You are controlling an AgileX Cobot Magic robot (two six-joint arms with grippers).
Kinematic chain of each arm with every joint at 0, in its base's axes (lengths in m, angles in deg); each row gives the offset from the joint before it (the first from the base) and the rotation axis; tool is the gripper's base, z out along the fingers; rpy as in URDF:
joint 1: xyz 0 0 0.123 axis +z
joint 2: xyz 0 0 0 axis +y
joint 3: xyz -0.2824 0 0.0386 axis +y
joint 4: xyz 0.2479 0 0.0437 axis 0.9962 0 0.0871
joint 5: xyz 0 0 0 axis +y
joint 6: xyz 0.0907 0 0.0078 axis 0.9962 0 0.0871
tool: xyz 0 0 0 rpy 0 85 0
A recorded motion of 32 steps. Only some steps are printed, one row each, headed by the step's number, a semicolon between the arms.
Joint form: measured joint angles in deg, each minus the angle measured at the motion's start. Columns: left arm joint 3, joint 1, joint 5, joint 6, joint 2, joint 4; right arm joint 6, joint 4, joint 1, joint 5, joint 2, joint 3.
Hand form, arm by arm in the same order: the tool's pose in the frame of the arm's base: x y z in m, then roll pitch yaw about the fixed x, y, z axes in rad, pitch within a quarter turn. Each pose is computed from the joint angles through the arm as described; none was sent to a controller.
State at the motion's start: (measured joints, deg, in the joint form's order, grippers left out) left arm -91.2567 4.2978 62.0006 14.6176 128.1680 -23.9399; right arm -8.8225 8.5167 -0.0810 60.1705 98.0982 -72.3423
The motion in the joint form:
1: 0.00 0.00 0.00 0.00 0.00 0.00; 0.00 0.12 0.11 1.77 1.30 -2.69
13: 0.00 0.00 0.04 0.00 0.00 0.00; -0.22 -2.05 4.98 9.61 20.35 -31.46
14: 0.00 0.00 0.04 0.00 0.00 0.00; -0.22 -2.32 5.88 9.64 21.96 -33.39
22: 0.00 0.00 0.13 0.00 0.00 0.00; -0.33 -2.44 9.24 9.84 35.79 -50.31
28: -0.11 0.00 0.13 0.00 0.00 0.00; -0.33 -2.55 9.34 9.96 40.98 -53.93
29: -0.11 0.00 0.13 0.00 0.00 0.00; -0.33 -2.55 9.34 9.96 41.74 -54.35
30: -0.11 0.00 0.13 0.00 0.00 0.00; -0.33 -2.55 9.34 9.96 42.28 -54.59
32: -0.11 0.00 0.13 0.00 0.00 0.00; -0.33 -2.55 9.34 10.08 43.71 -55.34
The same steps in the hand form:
1: 0.4279 -0.0006 0.1223 -2.7742 -0.0123 -3.1129; 0.3420 0.0122 0.2437 3.0221 0.1669 -3.0580
13: 0.4278 -0.0006 0.1223 -2.7740 -0.0129 -3.1131; 0.4336 0.0468 0.2435 3.0587 0.1978 -2.9357
14: 0.4278 -0.0006 0.1223 -2.7740 -0.0129 -3.1131; 0.4398 0.0539 0.2402 3.0640 0.2023 -2.9181
22: 0.4277 -0.0006 0.1223 -2.7736 -0.0143 -3.1137; 0.4890 0.0880 0.2063 3.0730 0.2522 -2.8550
28: 0.4281 -0.0006 0.1227 -2.7737 -0.0124 -3.1137; 0.5010 0.0907 0.1779 3.0711 0.2228 -2.8532
29: 0.4281 -0.0006 0.1227 -2.7737 -0.0124 -3.1137; 0.5024 0.0909 0.1731 3.0703 0.2169 -2.8534
30: 0.4281 -0.0006 0.1227 -2.7737 -0.0124 -3.1137; 0.5033 0.0911 0.1694 3.0696 0.2117 -2.8535
32: 0.4281 -0.0006 0.1227 -2.7737 -0.0124 -3.1137; 0.5055 0.0914 0.1601 3.0678 0.1978 -2.8537

